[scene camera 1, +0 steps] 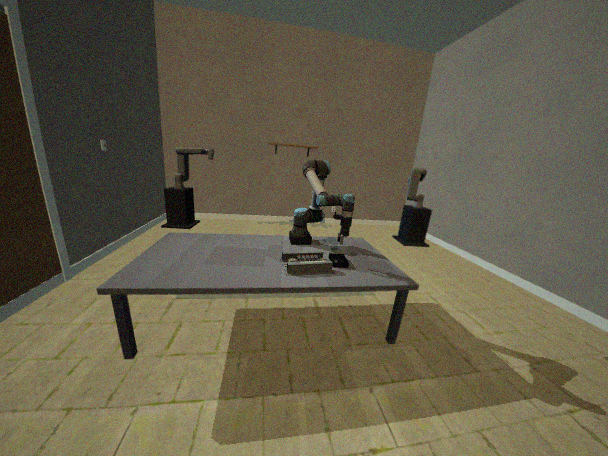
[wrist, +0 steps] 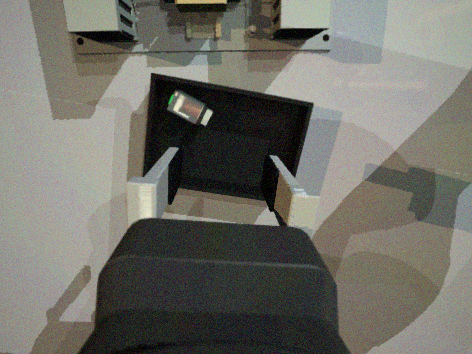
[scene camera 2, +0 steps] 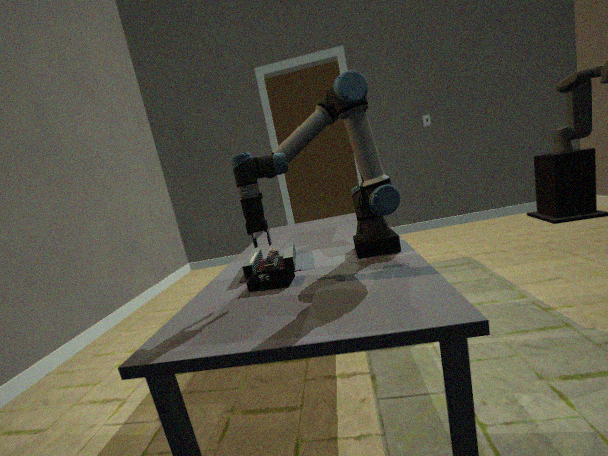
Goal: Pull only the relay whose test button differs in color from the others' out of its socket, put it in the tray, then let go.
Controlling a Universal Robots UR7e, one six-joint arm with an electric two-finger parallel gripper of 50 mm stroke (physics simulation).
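Seen in the pictures: gripper, fingertip midpoint: (scene camera 1: 339, 242) (wrist: 222, 168) (scene camera 2: 263, 245); arm's base at its link origin: (scene camera 1: 299, 234) (scene camera 2: 373, 235).
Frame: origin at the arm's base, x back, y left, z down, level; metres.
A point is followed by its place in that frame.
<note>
The pulled relay (wrist: 187, 107) @[y 0.240, x -0.459, z 0.034 m], a small clear-cased block with a green mark at one end, lies on its side in the far left corner of the black tray (wrist: 230, 89) @[y 0.215, x -0.419, z 0.029 m] (scene camera 1: 339, 261) (scene camera 2: 272, 285) @[y 0.324, x -0.395, z 0.050 m]. My gripper (wrist: 222, 168) @[y 0.261, x -0.419, z -0.090 m] (scene camera 1: 340, 241) @[y 0.261, x -0.419, z -0.090 m] (scene camera 2: 263, 244) @[y 0.261, x -0.419, z -0.090 m] is open and empty, above the near part of the tray, apart from the relay. Other relays (scene camera 1: 307, 257) (scene camera 2: 272, 257) stand in a row between two grey ducts beside the tray. Their button colors are too small to tell in the scene views.
The front grey duct (scene camera 1: 309, 268) @[y 0.039, x -0.592, z 0.034 m] stands along the relay row. In the wrist view, two grey duct ends (wrist: 95, 16) @[y 0.178, x -0.539, z 0.001 m] (wrist: 306, 16) @[y 0.145, x -0.368, z 0.001 m] rise from the mounting plate (wrist: 200, 46) @[y 0.178, x -0.457, z 0.061 m] beyond the tray. All stand on the grey table (scene camera 1: 200, 270) @[y -0.635, x -0.628, z 0.064 m] (scene camera 2: 320, 320) @[y 0.585, x -0.181, z 0.064 m].
</note>
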